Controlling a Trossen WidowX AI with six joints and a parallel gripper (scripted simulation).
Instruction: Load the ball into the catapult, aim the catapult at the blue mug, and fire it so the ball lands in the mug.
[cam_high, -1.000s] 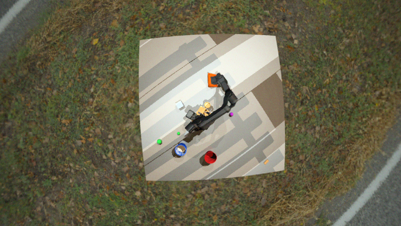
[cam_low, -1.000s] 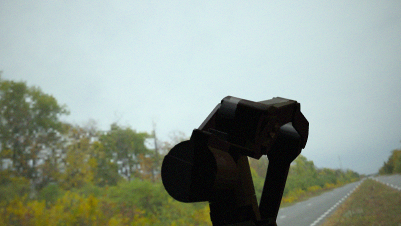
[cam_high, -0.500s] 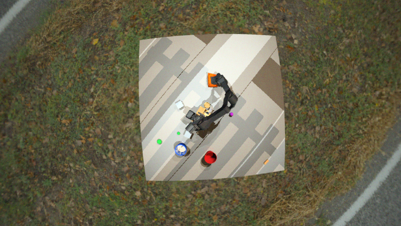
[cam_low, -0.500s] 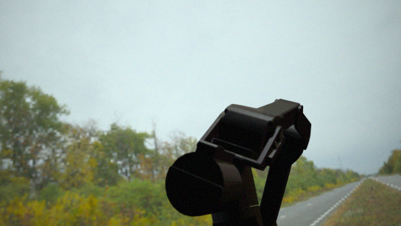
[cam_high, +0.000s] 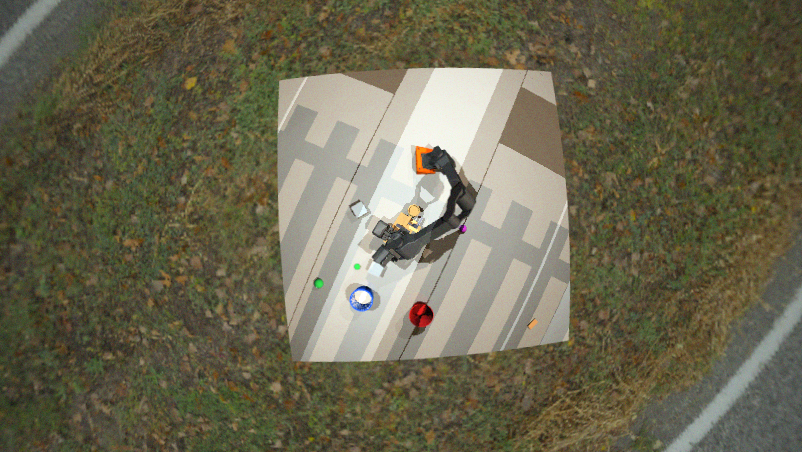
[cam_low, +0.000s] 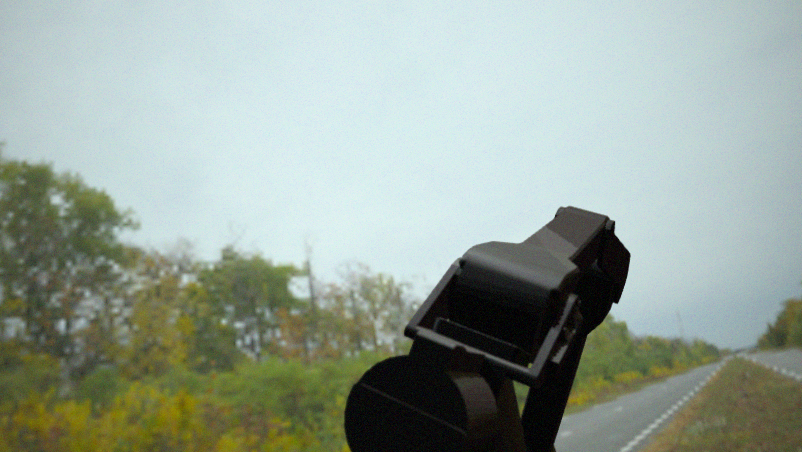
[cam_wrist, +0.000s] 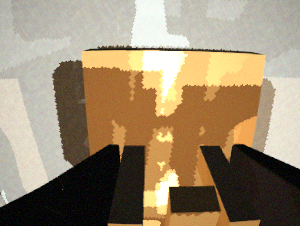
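Now: gripper tip 1 cm past the magenta ball, 28 cm to the right of it and 2 cm above it. Round my gripper tip: catapult: 5 cm behind, 6 cm to the left, 2 cm above; then blue mug: 23 cm ahead, 16 cm to the right, 1 cm below; then red mug: 31 cm ahead, 6 cm to the left, 1 cm below.
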